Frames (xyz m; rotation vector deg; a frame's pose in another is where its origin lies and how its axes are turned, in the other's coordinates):
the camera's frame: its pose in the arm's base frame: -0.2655 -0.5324 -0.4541 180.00 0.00 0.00
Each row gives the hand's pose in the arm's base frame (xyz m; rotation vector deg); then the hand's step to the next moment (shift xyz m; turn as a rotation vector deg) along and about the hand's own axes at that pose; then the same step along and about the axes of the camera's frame.
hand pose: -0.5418 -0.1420 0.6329 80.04 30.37 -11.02
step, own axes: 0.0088 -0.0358 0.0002 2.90 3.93 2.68
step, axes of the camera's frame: -0.0078 0.0051 0.0357 4.86 1.37 -2.35
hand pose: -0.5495 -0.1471 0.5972 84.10 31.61 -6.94
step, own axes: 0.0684 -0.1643 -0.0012 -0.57 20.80 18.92
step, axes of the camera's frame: -0.0073 0.0016 0.1778 13.20 15.79 -19.17
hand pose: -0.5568 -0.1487 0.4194 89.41 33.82 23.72
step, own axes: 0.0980 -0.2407 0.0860 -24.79 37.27 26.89
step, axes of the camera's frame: 0.1002 0.0077 0.2546 0.55 36.82 -37.02
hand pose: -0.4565 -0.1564 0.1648 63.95 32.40 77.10
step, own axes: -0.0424 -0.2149 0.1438 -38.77 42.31 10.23
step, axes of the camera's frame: 0.2160 0.0524 0.1388 -18.97 45.71 -30.80
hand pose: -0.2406 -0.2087 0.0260 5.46 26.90 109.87
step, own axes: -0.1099 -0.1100 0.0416 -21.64 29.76 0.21
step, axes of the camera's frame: 0.1511 0.0534 -0.0148 -17.52 28.98 -14.39
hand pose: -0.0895 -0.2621 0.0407 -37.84 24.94 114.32
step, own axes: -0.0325 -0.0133 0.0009 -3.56 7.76 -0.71
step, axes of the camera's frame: 0.0243 0.0153 -0.0202 -5.19 6.55 -1.87
